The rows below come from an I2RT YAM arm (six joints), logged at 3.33 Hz.
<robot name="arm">
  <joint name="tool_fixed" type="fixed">
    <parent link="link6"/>
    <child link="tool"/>
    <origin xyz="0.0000 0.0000 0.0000" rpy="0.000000 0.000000 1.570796"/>
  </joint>
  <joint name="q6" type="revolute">
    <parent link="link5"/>
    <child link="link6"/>
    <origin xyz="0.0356 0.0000 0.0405" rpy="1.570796 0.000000 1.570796"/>
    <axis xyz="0 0 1"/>
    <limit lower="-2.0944" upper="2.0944"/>
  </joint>
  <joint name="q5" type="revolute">
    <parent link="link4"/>
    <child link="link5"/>
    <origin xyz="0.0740 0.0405 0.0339" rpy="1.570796 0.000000 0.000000"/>
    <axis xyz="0 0 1"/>
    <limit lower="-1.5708" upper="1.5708"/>
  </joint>
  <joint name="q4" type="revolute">
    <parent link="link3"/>
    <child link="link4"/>
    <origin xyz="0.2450 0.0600 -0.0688"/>
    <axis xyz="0 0 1"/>
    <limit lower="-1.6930" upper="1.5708"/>
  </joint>
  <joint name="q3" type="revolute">
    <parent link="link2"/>
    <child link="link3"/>
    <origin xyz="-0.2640 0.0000 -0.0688" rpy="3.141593 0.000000 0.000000"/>
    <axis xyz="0 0 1"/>
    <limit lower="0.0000" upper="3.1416"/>
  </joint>
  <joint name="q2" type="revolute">
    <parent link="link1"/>
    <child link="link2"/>
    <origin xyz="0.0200 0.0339 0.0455" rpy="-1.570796 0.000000 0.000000"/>
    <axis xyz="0 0 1"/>
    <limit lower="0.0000" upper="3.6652"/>
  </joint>
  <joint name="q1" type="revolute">
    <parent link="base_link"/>
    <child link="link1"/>
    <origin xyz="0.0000 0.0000 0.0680"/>
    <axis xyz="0 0 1"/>
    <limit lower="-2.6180" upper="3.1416"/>
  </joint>
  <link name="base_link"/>
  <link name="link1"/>
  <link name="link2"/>
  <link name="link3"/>
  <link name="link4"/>
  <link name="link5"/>
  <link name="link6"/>
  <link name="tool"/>
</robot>
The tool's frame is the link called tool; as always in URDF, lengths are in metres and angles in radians.
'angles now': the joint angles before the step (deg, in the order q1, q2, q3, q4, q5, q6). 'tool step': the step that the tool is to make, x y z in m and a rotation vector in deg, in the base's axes. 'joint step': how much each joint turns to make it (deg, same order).
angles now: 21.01, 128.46, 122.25, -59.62, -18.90, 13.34
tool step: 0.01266, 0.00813, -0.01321, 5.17, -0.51, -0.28
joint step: 0.08, 2.43, 0.26, 5.40, -4.02, 2.51
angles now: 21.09, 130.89, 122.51, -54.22, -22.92, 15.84
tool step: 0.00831, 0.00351, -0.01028, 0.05, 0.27, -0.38
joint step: 0.04, 2.61, 2.12, 0.44, 0.06, 0.47
